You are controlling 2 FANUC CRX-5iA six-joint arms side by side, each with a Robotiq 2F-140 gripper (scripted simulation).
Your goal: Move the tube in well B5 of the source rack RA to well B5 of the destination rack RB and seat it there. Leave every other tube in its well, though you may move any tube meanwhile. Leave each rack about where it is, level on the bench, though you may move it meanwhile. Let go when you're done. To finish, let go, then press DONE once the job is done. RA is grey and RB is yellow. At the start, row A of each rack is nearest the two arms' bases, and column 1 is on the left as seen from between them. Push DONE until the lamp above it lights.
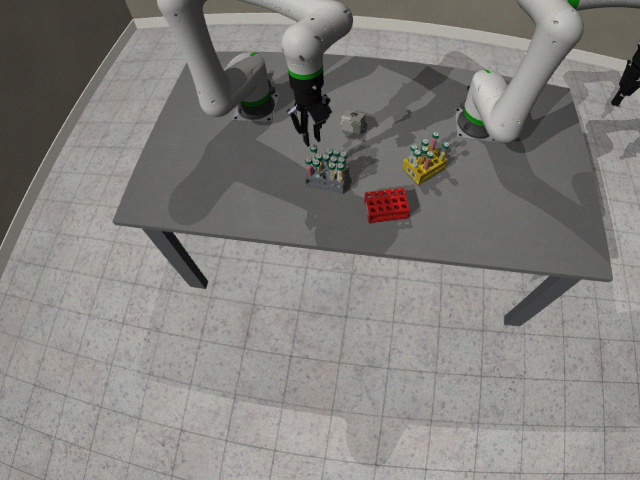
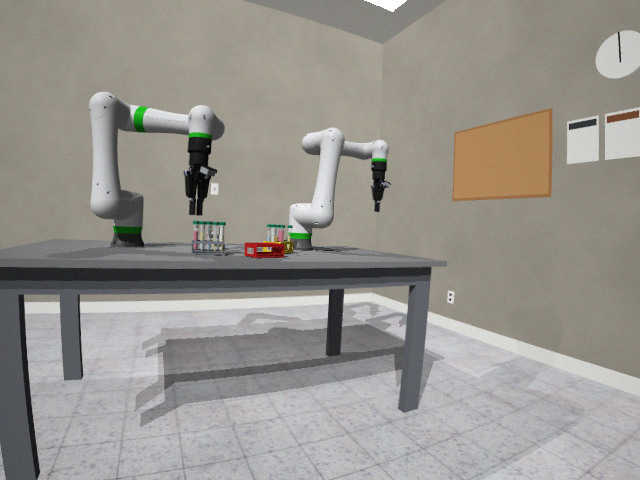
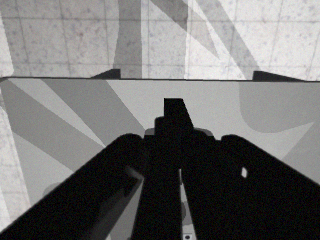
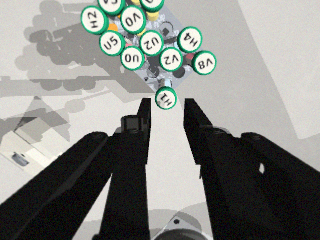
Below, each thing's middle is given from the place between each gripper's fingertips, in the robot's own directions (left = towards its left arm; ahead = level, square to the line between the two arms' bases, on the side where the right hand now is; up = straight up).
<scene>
My right gripper (image 2: 195,215) is now 250 mm to the right of the red rack (image 1: 386,211), 160 mm above it and 140 mm short of it.
The red rack lies 84 cm to the right of my left hand, 42 cm ahead of it and 24 cm below it.
</scene>
